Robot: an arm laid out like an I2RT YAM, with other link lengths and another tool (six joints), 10 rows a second.
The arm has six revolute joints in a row. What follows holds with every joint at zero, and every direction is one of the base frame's.
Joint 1 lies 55.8 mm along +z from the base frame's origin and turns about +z.
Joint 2 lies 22.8 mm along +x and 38.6 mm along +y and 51.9 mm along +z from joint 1 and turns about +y.
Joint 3 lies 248.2 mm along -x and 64.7 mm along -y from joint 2 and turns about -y.
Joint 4 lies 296.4 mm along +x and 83.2 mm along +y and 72.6 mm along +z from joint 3 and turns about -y.
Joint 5 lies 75.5 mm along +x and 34.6 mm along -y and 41.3 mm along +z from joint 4 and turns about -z.
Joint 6 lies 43.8 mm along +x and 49.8 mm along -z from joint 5 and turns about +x.
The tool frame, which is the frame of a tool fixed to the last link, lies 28 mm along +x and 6 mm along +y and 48 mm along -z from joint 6; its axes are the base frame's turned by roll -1.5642, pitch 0.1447 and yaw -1.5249 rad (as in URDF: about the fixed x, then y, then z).
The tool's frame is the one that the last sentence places.
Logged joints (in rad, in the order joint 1, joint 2, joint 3, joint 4, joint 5, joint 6), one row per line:
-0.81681, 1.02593, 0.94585, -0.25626, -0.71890, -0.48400
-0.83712, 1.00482, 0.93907, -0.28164, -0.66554, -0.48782
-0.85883, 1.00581, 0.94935, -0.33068, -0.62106, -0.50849
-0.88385, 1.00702, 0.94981, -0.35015, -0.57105, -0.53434
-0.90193, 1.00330, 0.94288, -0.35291, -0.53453, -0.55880
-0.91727, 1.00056, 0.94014, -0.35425, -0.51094, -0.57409
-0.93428, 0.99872, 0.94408, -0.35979, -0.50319, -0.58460
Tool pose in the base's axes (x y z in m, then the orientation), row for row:
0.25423, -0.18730, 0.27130, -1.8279, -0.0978, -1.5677
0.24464, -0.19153, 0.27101, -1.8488, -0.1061, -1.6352
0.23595, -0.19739, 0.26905, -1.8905, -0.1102, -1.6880
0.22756, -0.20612, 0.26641, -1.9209, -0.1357, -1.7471
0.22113, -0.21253, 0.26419, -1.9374, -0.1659, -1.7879
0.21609, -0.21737, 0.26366, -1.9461, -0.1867, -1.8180
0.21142, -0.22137, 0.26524, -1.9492, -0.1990, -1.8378
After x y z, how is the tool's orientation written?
As angles about the fixed x, y, z axes (roll, pitch, yaw), in radians.
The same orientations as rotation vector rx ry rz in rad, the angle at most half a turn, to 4 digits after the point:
-1.4673, 1.3563, -1.1562
-1.4514, 1.4288, -1.1941
-1.4520, 1.5076, -1.2056
-1.4548, 1.5782, -1.2432
-1.4624, 1.6213, -1.2813
-1.4644, 1.6514, -1.3098
-1.4630, 1.6696, -1.3289

